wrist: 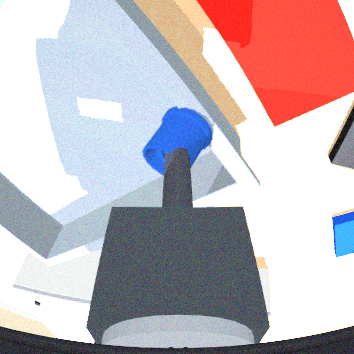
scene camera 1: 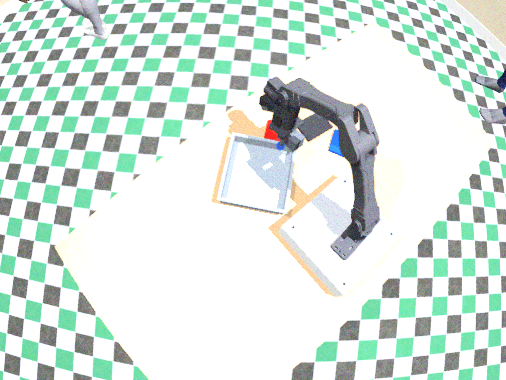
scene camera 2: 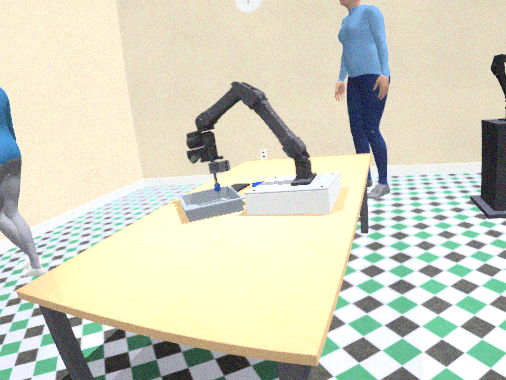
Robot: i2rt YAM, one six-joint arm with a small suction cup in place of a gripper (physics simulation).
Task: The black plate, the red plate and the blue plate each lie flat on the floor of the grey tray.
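Seen in the pictures: hand, tool point: [wrist: 176, 128] [scene camera 1: 279, 148] [scene camera 2: 218, 190]; arm's base, link origin: [scene camera 1: 356, 232] [scene camera 2: 304, 180].
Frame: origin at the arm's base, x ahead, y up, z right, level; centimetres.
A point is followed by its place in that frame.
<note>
My suction cup [scene camera 1: 280, 146] [scene camera 2: 217, 187] [wrist: 182, 132] is blue, points down and holds nothing. It hangs over the corner of the grey tray [scene camera 1: 250, 206] {x 30.5, y -2.6, z -17.8 cm} [scene camera 2: 215, 209] {x 30.8, y -4.9, z -17.1 cm} [wrist: 30, 215] {x 25.6, y -5.8, z -13.0 cm} nearest the plates. No plate shows in the tray. The red plate [scene camera 1: 270, 131] {x 46.1, y -6.5, z 7.6 cm} [wrist: 300, 55] {x 42.4, y -6.5, z 11.1 cm} lies on the table just outside the tray wall, partly hidden by the arm in scene camera 1. The black plate [scene camera 1: 315, 127] {x 36.3, y -6.6, z 21.4 cm} [scene camera 2: 240, 187] {x 34.3, y -6.7, z 19.9 cm} [wrist: 346, 142] {x 36.2, y -6.7, z 16.1 cm} lies beside it. The blue plate [scene camera 1: 336, 144] {x 26.3, y -6.5, z 22.2 cm} [scene camera 2: 257, 184] {x 27.0, y -6.6, z 23.4 cm} [wrist: 345, 238] {x 24.7, y -6.5, z 20.5 cm} lies farther from the tray, partly hidden by the arm in scene camera 1.
The arm stands on a white box [scene camera 1: 320, 260] {x 2.7, y 0.9, z -15.2 cm} [scene camera 2: 287, 202] {x 3.5, y -3.2, z -17.3 cm} [wrist: 55, 282] {x 18.7, y -1.7, z -10.8 cm} close to the tray. The arm's upper links reach over the blue plate in scene camera 1. The tray walls stand up around its floor. People stand beyond the table edges.
</note>
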